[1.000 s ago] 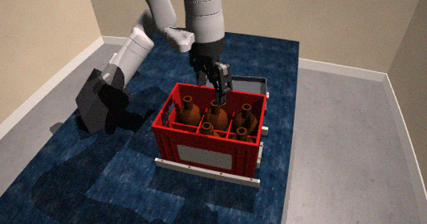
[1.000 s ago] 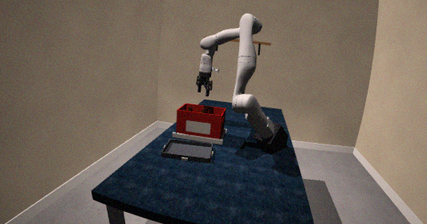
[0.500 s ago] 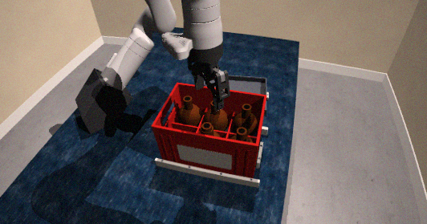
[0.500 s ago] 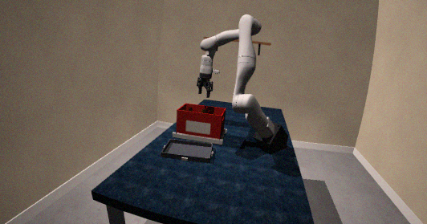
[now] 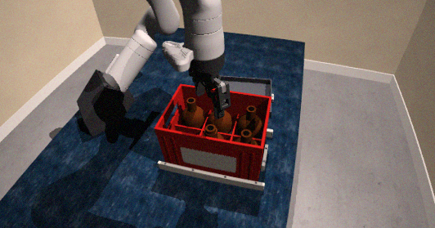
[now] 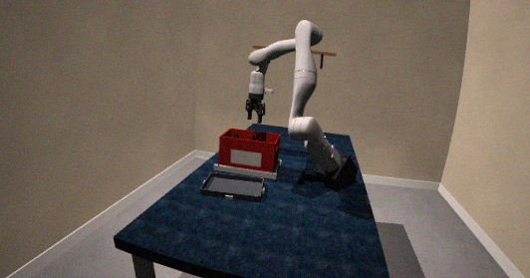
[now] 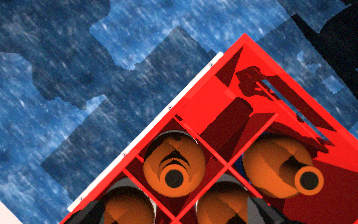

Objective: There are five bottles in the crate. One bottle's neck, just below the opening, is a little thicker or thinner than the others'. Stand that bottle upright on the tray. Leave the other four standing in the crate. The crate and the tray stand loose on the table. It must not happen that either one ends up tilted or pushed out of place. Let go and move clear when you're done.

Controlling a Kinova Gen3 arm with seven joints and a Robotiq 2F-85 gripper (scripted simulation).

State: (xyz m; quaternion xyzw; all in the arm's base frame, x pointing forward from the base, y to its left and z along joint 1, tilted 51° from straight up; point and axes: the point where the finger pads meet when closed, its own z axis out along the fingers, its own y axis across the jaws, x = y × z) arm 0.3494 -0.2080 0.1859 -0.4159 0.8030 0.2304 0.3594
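The crate lies 16 cm below my hand, 4 cm to the left of it and 1 cm behind it. The rest, counted from my hand: grey tray: 30 cm to the left, 23 cm below, 10 cm behind.
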